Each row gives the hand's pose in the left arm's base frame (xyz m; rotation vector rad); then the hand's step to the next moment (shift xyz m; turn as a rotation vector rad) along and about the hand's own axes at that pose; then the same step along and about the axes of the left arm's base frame.
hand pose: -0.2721 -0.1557 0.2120 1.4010 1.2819 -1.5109
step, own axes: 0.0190 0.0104 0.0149 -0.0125 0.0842 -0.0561
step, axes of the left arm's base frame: 0.0023 -0.0146 -0.0217 0.0975 0.0297 -0.0003
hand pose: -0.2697 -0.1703 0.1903 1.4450 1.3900 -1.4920
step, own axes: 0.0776 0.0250 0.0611 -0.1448 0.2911 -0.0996
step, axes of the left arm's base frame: -0.0096 -0.0466 -0.0901 0.3302 -0.0089 0.0809
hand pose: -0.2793 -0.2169 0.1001 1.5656 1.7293 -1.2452
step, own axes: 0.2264 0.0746 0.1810 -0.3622 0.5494 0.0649
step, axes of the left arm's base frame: -0.0172 -0.0476 -0.2950 0.5891 -0.2794 0.1100
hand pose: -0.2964 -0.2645 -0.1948 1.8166 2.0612 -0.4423
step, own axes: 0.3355 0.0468 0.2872 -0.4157 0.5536 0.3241
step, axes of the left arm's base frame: 0.0261 0.1700 -0.4095 0.6146 -0.4444 -0.0953
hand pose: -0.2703 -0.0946 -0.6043 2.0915 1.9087 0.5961
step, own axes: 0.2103 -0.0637 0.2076 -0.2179 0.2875 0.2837
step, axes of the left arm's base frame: 0.0504 0.2340 -0.1846 0.3716 -0.2224 -0.1520
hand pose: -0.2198 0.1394 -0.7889 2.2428 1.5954 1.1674
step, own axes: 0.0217 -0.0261 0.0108 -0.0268 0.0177 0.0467
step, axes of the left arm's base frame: -0.0092 0.0328 -0.0103 0.0405 -0.0163 -0.0361
